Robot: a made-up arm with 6 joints.
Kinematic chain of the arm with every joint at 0, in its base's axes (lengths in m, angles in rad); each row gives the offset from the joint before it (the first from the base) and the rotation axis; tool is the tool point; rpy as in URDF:
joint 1: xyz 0 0 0.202 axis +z
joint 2: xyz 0 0 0 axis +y
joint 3: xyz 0.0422 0 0.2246 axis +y
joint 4: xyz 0.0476 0 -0.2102 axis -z
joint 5: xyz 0 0 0 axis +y
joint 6: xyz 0.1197 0 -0.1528 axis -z
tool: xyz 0 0 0 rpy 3.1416 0 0
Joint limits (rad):
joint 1: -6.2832..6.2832
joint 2: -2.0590..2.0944
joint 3: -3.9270..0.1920
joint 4: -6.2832..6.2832
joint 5: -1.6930..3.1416
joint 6: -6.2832..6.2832
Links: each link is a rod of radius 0.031 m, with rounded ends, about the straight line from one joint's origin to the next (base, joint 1, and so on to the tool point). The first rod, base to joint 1, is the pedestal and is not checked.
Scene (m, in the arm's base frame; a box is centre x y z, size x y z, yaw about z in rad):
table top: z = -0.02
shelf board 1: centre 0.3 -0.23 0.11 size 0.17 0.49 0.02 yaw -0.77
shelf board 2: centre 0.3 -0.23 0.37 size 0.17 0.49 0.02 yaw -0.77
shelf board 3: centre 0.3 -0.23 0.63 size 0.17 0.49 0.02 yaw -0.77
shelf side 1: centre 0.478 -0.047 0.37 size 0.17 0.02 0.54 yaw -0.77
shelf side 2: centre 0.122 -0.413 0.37 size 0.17 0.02 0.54 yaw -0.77
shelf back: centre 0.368 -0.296 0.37 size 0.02 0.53 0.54 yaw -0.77
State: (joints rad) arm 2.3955 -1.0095 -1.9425 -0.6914 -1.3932 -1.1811
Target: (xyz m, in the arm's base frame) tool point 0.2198 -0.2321 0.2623
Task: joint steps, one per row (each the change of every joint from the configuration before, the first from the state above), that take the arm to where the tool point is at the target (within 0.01 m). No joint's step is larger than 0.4 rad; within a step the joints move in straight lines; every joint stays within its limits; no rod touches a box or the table.
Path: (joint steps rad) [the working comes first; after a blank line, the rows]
Joints at the target: -0.3061 0.0479 -0.3717 0.9299 -0.8263 -1.1811
Straight joint move there: touches shelf board 2.

1: 0.0609 0.2029 0.1240 -0.3577 -0.2998 0.0000
2: -0.2611 0.1141 0.1824 0.3941 0.0601 0.0000
3: -0.2612 0.1141 0.1825 0.3940 0.0601 0.0000
4: -0.2611 0.1141 0.1824 0.3941 0.0602 0.0000
5: -0.2612 0.1142 0.1824 0.3940 0.0601 0.0000
6: -0.2612 0.1141 0.1825 0.3941 0.0601 0.0000
7: -0.2611 0.1141 0.1824 0.3941 0.0601 0.0000
8: -0.2612 0.1141 0.1824 0.3940 0.0602 0.0000
9: -0.2611 0.1141 0.1825 0.3941 0.0601 0.0000
10: -0.2244 -0.0195 -0.0042 -0.3912 0.1286 0.0000
11: -0.2244 -0.0194 -0.0043 -0.3911 0.1285 0.0000
12: -0.2245 -0.0195 -0.0042 -0.3912 0.1286 0.0000

